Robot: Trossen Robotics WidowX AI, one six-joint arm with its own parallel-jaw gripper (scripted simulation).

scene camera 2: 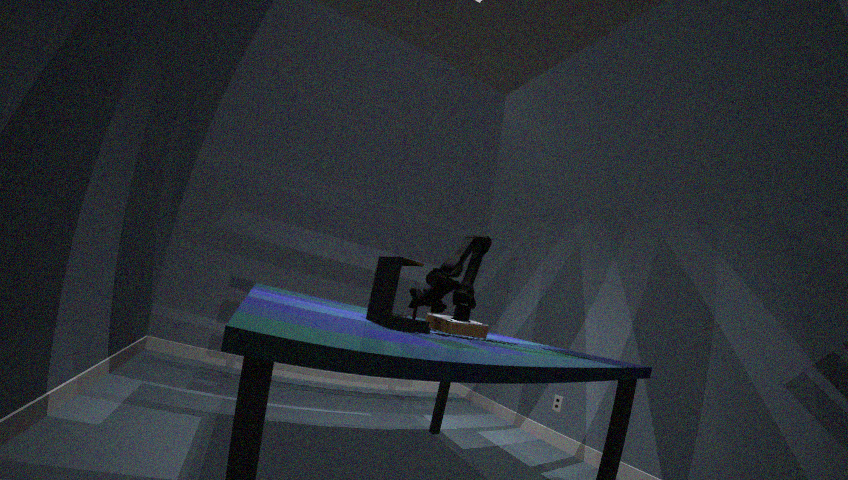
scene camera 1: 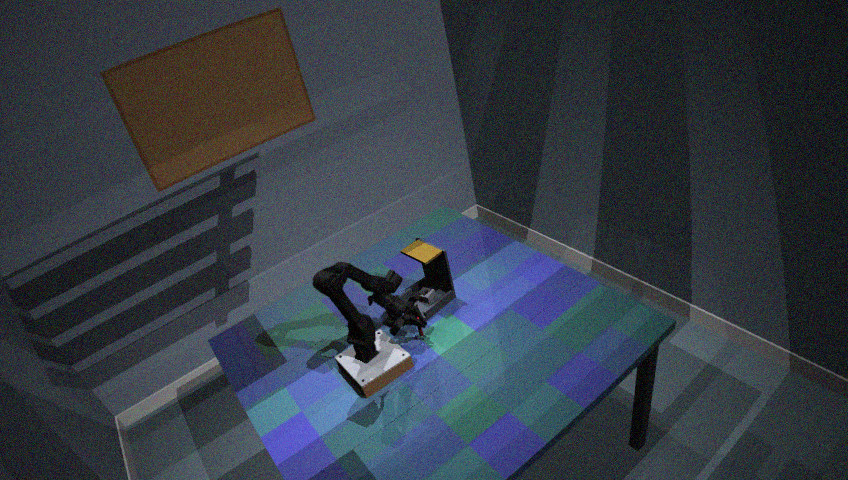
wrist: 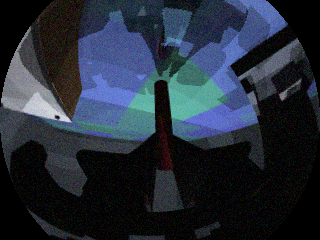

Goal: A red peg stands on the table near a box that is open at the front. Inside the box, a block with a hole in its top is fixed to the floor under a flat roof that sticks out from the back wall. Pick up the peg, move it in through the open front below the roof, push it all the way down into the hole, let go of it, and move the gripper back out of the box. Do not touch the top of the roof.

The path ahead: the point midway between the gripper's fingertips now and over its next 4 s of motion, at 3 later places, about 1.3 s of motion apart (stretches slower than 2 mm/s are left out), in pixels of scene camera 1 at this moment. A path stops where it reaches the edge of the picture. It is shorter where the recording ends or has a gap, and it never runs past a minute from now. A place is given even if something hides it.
My gripper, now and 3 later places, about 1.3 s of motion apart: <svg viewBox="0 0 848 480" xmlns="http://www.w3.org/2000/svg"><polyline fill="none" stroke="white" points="426,325 424,309 417,285 424,280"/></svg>
